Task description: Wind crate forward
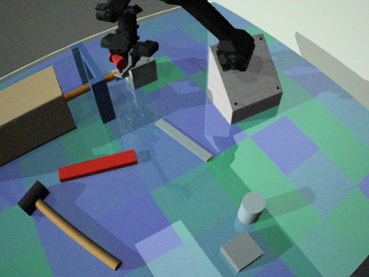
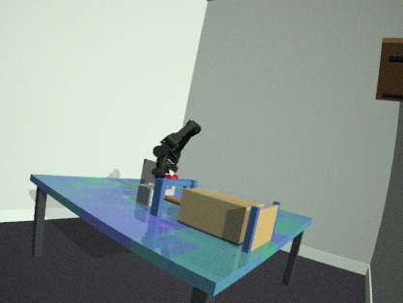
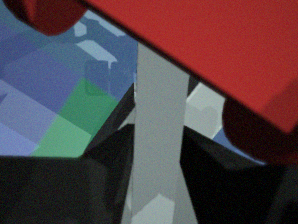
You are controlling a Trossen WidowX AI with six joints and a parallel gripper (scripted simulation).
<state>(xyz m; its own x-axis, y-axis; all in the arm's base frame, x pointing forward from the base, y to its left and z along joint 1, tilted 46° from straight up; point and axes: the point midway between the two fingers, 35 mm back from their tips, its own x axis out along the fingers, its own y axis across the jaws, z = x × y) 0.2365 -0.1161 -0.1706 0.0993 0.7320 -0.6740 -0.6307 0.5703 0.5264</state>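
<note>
Right now my gripper tip is 4 cm short of the red knob, 3 cm to the right of it and 5 cm below it. The rest, counted from my gripper tip: grey flat bar 4 cm behind, 29 cm to the left, 9 cm below; then crank handle 1 cm ahead, 1 cm to the left, 2 cm above; then grey winch 5 cm behind, 4 cm to the right, 6 cm below.
</note>
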